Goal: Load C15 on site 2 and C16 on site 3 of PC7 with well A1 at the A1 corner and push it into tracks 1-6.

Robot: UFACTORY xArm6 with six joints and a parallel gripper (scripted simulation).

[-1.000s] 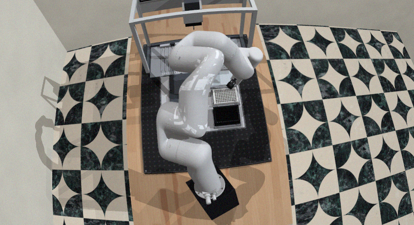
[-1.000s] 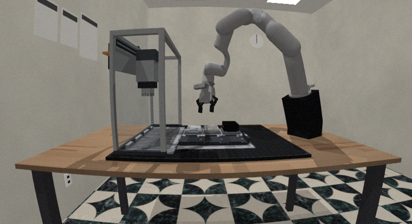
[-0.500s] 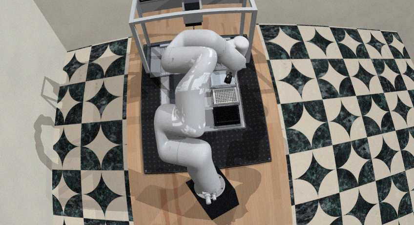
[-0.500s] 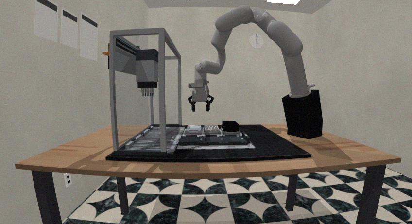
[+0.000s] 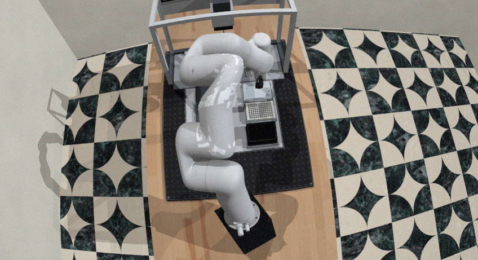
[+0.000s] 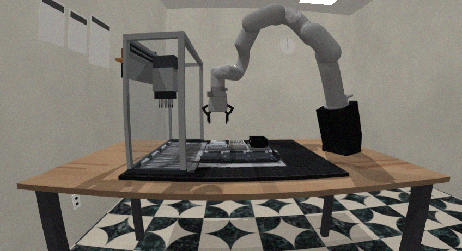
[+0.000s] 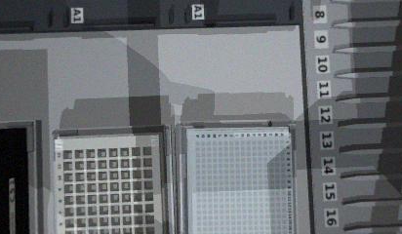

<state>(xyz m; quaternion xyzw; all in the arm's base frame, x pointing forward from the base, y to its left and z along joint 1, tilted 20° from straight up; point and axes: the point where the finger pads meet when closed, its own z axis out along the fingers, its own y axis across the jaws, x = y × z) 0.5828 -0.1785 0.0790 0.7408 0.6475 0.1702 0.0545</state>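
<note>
Now: hand 140 mm above the nest S3. From my hand the other things lie so: grey apron: 100 mm behind, 140 mm to the left, 140 mm below; then nest S2: 100 mm behind, 10 mm to the left, 140 mm below; then 96-well plate C15: 100 mm behind, 10 mm to the left, 120 mm below.
</note>
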